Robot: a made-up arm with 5 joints. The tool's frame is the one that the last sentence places.
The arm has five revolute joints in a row. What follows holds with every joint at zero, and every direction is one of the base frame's.
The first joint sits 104 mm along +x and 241 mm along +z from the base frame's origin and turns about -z.
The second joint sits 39 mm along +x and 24 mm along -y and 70 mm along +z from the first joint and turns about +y.
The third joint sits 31 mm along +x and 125 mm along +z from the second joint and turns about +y.
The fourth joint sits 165 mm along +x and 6 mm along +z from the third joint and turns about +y.
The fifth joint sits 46 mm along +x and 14 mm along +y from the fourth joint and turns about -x.
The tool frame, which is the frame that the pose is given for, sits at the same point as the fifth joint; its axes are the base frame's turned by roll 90, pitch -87.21 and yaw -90 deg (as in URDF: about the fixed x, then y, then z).
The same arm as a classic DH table. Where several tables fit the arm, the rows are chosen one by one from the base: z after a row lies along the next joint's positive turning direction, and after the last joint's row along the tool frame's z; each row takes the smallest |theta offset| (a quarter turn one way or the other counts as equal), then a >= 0, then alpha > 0; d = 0 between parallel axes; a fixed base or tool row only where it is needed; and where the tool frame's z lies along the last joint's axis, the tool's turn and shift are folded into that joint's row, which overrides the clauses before.
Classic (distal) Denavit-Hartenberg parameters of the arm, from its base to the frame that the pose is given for. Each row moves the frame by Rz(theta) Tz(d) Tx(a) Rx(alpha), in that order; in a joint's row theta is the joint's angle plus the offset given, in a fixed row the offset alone. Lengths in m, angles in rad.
base (fixed): theta0 0  d 0  a 0.104  alpha 3.1416
joint 1: theta0 0  d -0.311  a 0.039  alpha 1.5708
joint 2: theta0 -1.3277  d 0  a 0.1288  alpha 0
joint 3: theta0 1.2914  d 0  a 0.1651  alpha 0
joint 4: theta0 -1.5344  d -0.01  a 0  alpha 1.5708
joint 5: theta0 -0.0487  d -0.046  a 0  alpha 0

